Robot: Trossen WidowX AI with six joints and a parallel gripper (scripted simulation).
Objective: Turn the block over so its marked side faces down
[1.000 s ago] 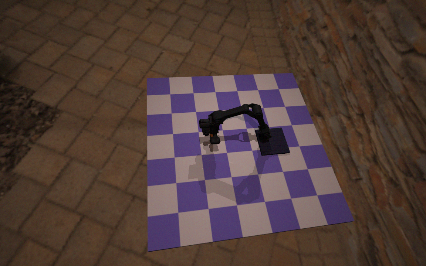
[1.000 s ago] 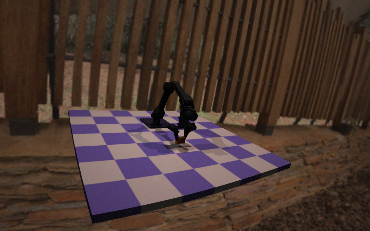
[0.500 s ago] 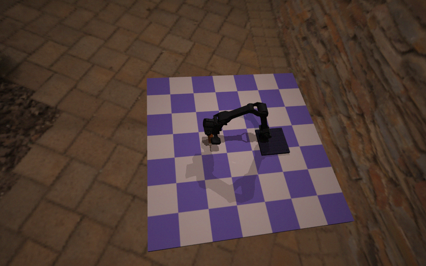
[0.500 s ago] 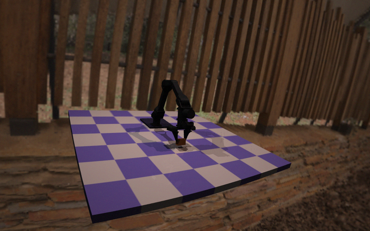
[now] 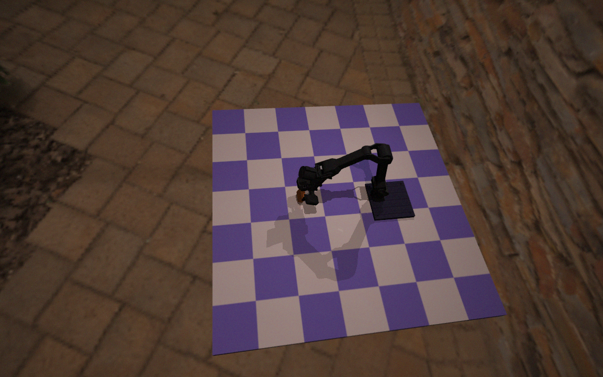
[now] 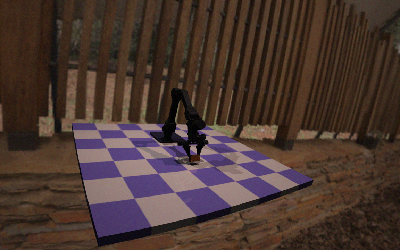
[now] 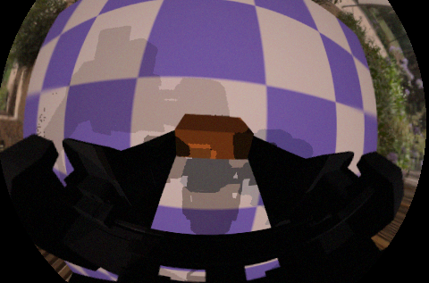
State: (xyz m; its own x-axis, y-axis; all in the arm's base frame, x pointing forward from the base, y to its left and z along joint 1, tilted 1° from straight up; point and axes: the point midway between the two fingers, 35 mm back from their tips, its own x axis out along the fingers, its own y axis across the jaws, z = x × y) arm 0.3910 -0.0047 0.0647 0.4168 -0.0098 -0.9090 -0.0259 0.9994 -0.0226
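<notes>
The orange block is 10 mm below my gripper tip.
</notes>
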